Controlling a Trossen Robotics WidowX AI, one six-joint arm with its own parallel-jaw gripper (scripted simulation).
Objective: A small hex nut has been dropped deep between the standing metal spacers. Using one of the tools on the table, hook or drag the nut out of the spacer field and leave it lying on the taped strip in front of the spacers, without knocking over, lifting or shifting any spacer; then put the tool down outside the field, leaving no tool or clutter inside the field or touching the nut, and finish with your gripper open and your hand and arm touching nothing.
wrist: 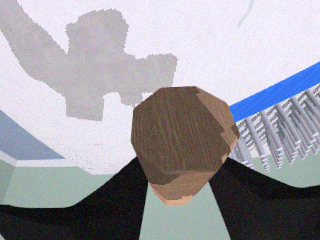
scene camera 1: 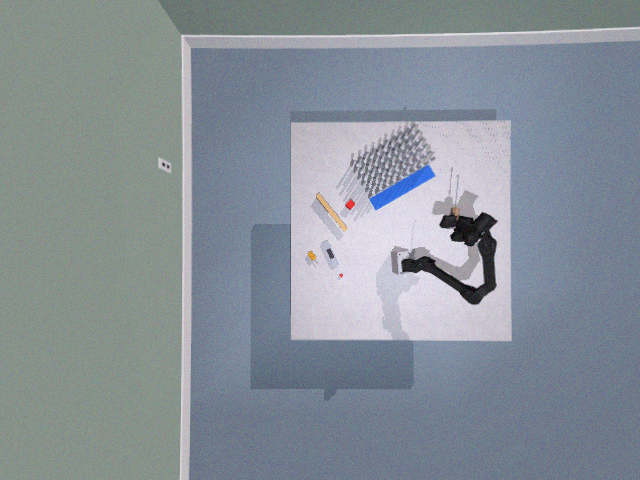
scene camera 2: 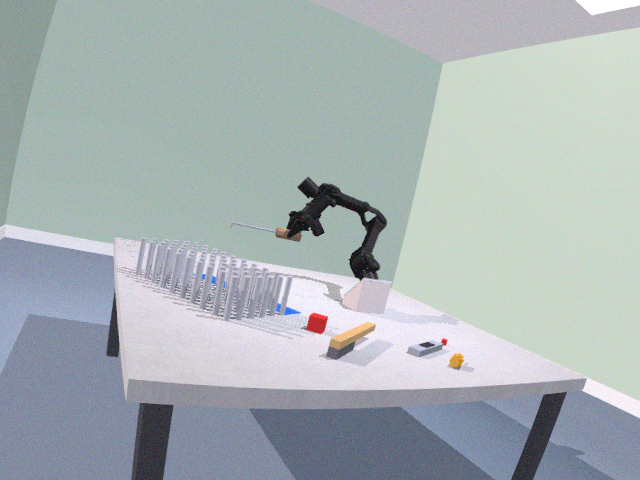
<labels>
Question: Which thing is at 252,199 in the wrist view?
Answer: The gripper.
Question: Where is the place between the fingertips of the gripper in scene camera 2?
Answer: At 286,236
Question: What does the gripper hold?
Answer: A wire hook tool.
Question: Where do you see a wire hook tool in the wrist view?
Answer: At 181,135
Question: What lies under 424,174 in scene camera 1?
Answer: A blue taped strip.
</labels>
